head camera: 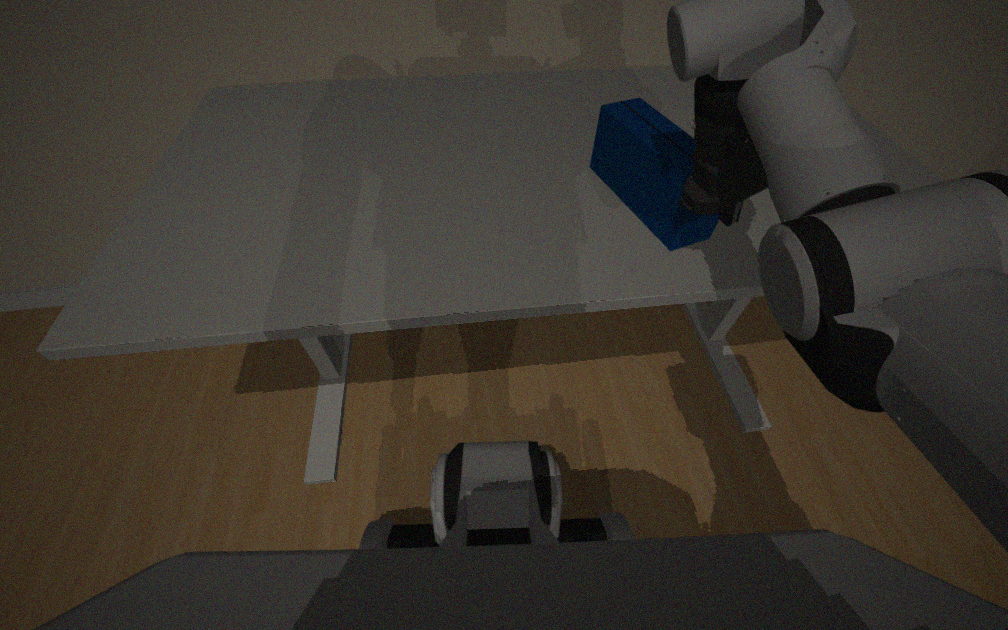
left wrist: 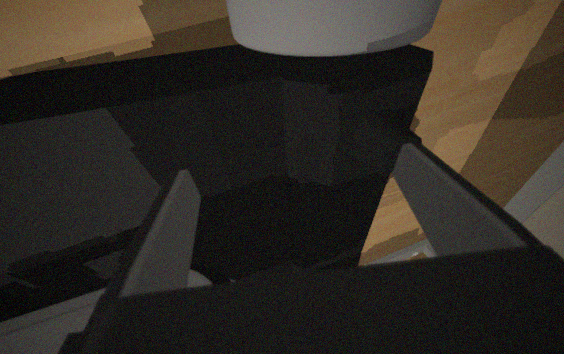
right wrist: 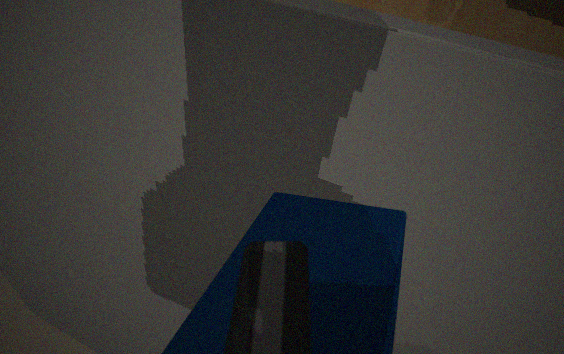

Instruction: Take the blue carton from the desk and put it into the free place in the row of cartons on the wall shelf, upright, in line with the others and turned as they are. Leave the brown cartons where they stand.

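Note:
The blue carton [head camera: 643, 167] [right wrist: 340, 240] is on the grey desk [head camera: 446, 222] [right wrist: 465, 150], at the upper right in the head view, its long side slanting down to the right. My right gripper [head camera: 695, 199] [right wrist: 278, 260] is shut with its two fingers together and nothing between them. It is close to the carton, and its fingers overlap the carton in both views; whether they touch it I cannot tell. My left gripper [left wrist: 296, 171] is open and empty, away from the desk top. The wall shelf and the brown cartons do not show in these views.
The desk's front edge [head camera: 460, 319] runs across the head view, with desk legs [head camera: 324, 430] [head camera: 743, 393] under it on the wooden floor [head camera: 557, 386]. A wall [head camera: 185, 37] stands behind the desk. A dark body part [left wrist: 240, 140] fills much of the left wrist view beyond the fingers.

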